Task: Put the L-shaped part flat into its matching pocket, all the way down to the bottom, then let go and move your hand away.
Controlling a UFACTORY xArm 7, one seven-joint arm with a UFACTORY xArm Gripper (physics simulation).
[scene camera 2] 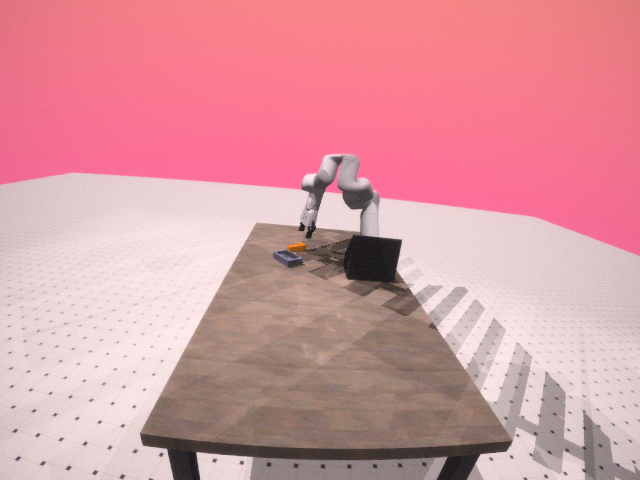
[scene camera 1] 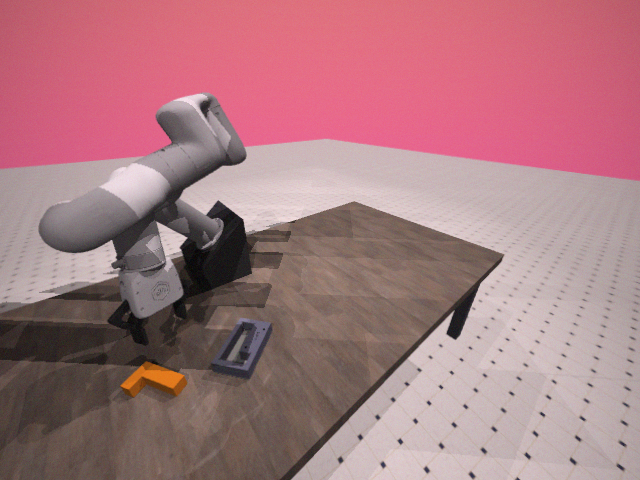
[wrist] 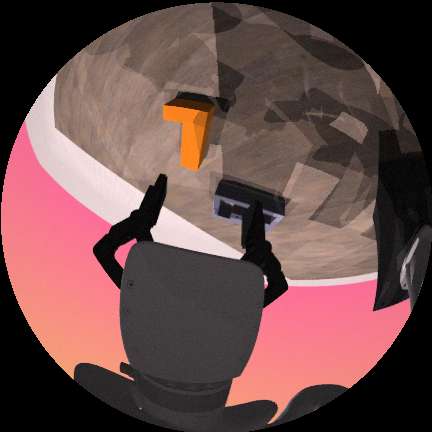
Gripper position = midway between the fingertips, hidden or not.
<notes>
The gripper [scene camera 1: 163, 329] is open, with nothing in its grasp. Also in view: an orange L-shaped part [scene camera 1: 171, 382]. Also in view: a blue-grey pocket block [wrist: 230, 201].
The orange L-shaped part shows as well in the wrist view [wrist: 196, 116]. The gripper shows as well in the wrist view [wrist: 208, 195].
</notes>
